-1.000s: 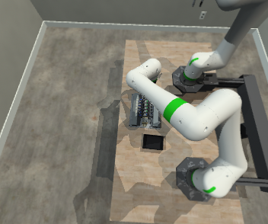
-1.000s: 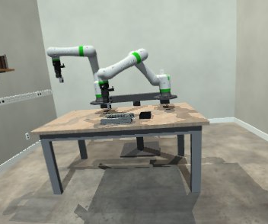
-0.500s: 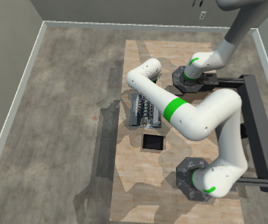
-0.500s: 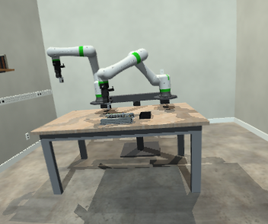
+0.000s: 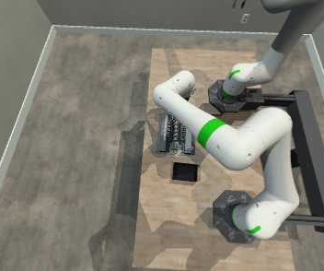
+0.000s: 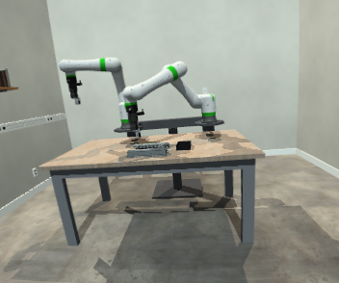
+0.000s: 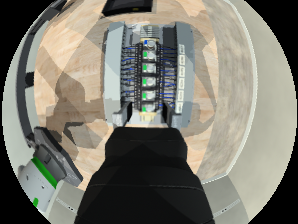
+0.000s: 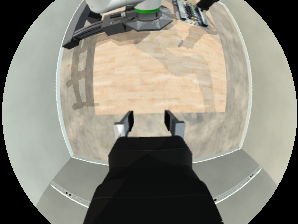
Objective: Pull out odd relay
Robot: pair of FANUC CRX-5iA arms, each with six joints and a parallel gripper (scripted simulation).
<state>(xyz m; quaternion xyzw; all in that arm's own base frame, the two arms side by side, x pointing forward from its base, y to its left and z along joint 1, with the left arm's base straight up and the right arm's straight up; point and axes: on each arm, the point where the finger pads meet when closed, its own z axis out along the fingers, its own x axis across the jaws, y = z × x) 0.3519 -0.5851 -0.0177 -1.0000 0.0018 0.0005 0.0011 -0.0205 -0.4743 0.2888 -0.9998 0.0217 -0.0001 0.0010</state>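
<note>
The relay panel is 80 mm to the left of my left hand and 120 mm below it. The rest, counted from my left hand: black parts tray 70 mm behind, 350 mm to the left, 120 mm below.
</note>
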